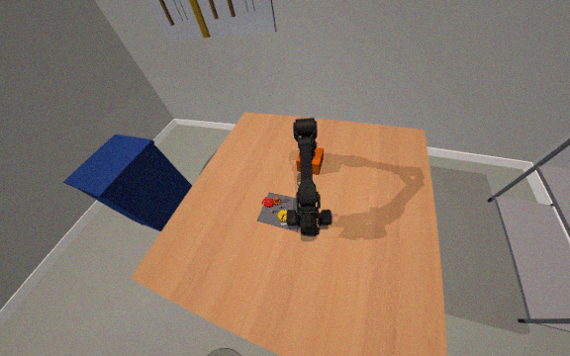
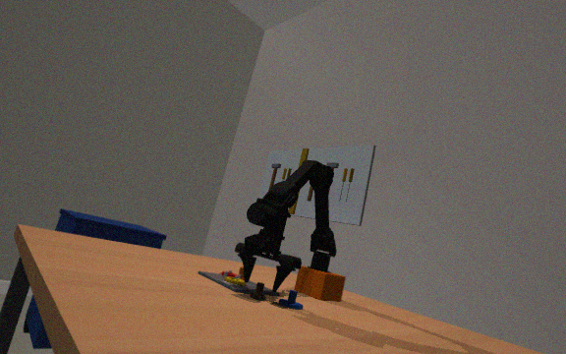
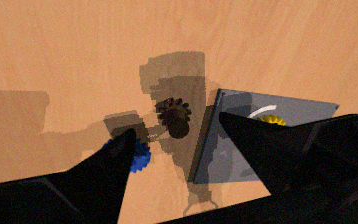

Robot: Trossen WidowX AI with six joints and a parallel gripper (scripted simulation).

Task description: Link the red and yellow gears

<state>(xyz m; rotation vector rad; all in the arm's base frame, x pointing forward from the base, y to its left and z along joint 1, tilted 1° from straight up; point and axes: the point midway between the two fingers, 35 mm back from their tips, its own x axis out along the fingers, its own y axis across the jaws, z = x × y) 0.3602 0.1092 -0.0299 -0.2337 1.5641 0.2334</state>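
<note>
Right now the small orange gear is 80 mm behind my gripper tip, 200 mm to the right of it and 10 mm below it. Round my gripper tip: large blue gear (70 mm behind, 60 mm to the left, 10 mm below); yellow gear (20 mm behind, 140 mm to the right, 10 mm below); small dark brown gear (10 mm below).
</note>
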